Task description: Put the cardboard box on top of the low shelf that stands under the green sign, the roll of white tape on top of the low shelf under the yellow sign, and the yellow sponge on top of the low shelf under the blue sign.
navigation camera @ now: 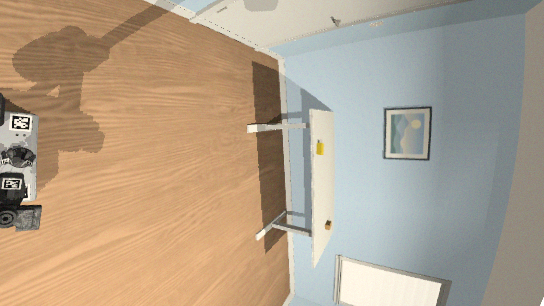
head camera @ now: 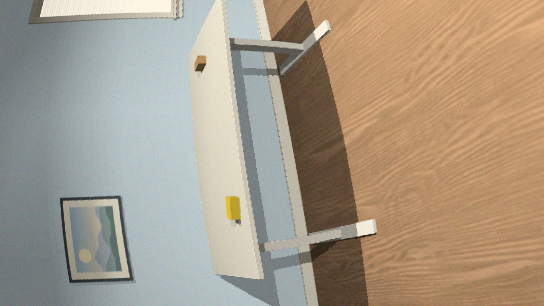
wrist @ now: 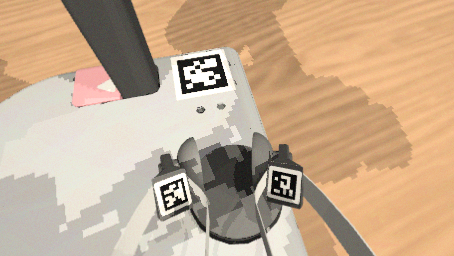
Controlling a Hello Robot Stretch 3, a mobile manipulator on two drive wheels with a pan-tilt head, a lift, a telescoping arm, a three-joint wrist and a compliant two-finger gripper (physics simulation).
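Pixels of known places: gripper, fingertip midpoint: (navigation camera: 20, 151) (wrist: 224, 154); robot's base, link origin: (navigation camera: 21, 156) (wrist: 230, 223).
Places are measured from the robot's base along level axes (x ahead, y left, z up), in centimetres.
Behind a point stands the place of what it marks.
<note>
The yellow sponge (head camera: 233, 208) @(x 162.3, y 11.4, z 75.1 cm) (navigation camera: 320, 148) @(x 162.2, y 11.6, z 75.5 cm) is on the white table (head camera: 215, 135) @(x 190.4, y -24.7, z 72.0 cm) (navigation camera: 322, 187) @(x 185.6, y -25.9, z 72.0 cm), near one end. A small brown block that looks like the cardboard box (head camera: 200, 63) @(x 203.7, y -69.4, z 75.7 cm) (navigation camera: 328, 225) @(x 204.2, y -69.8, z 75.9 cm) is on the same table toward the other end. I cannot make out the roll of white tape. The low shelves and the coloured signs do not show. My gripper (wrist: 224, 154) @(x 0.1, y 2.5, z 18.1 cm) is open and empty, with its fingertips apart above the robot's own base, far from the table.
The table stands along a blue wall, on grey legs (head camera: 270, 45) @(x 206.5, y -84.8, z 27.9 cm) with feet reaching onto the wooden floor (head camera: 450, 150) @(x 97.0, y -4.5, z 0.1 cm) (navigation camera: 175, 175) @(x 76.1, y -12.6, z 0.0 cm). A framed picture (head camera: 95, 240) @(x 230.0, y 31.9, z 147.9 cm) (navigation camera: 407, 133) @(x 229.9, y 31.9, z 149.1 cm) and a white blind (head camera: 105, 7) @(x 266.5, y -145.1, z 143.3 cm) (navigation camera: 390, 282) @(x 268.3, y -154.1, z 147.4 cm) are on the wall. A pale door (navigation camera: 300, 20) @(x 134.3, y 115.9, z 66.2 cm) stands beyond one table end.
</note>
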